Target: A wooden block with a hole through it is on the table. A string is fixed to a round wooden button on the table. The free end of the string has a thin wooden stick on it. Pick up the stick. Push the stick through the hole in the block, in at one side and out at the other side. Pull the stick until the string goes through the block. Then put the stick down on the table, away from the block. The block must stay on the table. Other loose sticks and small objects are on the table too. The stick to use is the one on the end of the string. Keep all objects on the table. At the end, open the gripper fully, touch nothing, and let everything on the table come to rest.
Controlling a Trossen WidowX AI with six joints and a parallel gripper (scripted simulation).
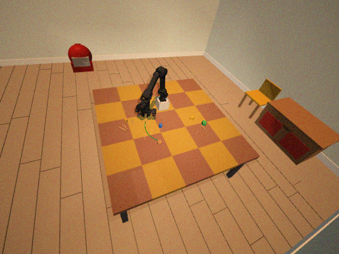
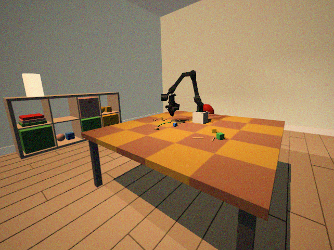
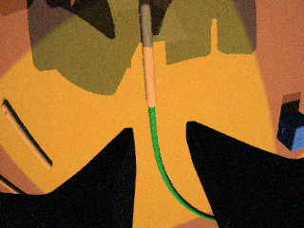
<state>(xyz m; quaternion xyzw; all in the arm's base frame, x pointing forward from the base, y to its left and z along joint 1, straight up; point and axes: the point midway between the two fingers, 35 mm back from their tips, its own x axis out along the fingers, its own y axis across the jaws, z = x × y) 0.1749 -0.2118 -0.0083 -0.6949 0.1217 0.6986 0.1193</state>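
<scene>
My gripper tip is now 60 mm above the thin wooden stick, 10 mm to the right of it and 10 mm past it. Round my gripper tip: round wooden button (270 mm ahead, 70 mm to the left, 50 mm below); blue cube (130 mm to the left, 100 mm ahead, 50 mm below); yellow cube (480 mm to the left, 50 mm ahead, 40 mm below).
</scene>
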